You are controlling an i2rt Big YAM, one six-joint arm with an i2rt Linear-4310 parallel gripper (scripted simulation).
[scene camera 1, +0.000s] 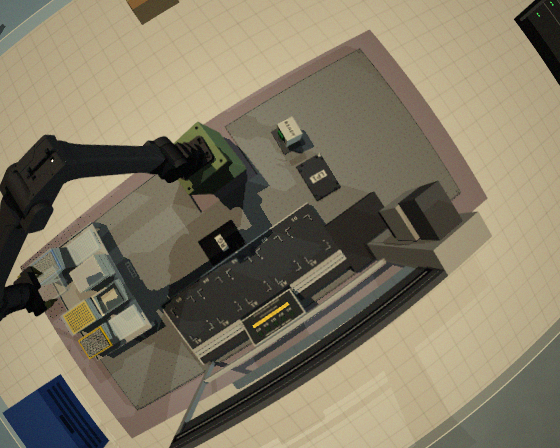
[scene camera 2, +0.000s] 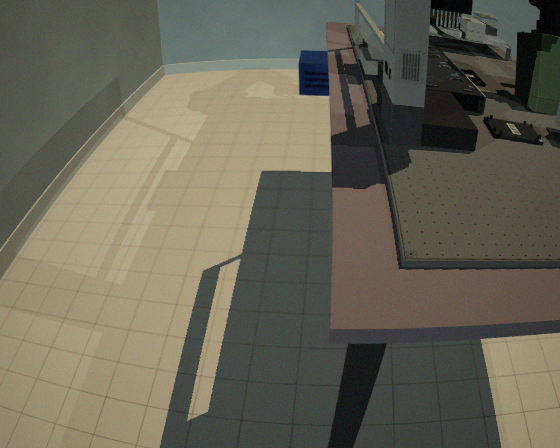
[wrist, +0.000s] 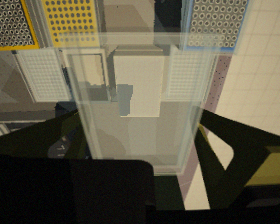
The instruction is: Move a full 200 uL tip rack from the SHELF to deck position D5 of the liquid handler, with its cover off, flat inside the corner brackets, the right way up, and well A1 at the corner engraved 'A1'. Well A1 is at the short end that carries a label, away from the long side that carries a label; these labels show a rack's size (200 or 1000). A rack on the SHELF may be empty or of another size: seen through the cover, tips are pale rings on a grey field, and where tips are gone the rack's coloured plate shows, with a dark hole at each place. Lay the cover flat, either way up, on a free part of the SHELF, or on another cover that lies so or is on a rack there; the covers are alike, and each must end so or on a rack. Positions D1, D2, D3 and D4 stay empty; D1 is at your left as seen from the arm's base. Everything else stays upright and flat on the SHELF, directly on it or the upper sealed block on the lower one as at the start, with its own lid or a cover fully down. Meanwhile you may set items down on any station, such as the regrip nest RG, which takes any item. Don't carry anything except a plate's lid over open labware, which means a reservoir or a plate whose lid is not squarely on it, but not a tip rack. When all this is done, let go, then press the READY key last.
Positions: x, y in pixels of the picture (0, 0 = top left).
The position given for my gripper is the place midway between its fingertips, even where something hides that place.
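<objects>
I find my gripper in scene camera 1 (49, 287). My gripper is out of frame in scene camera 2, while I do see my gripper in the wrist view (140, 111).
</objects>
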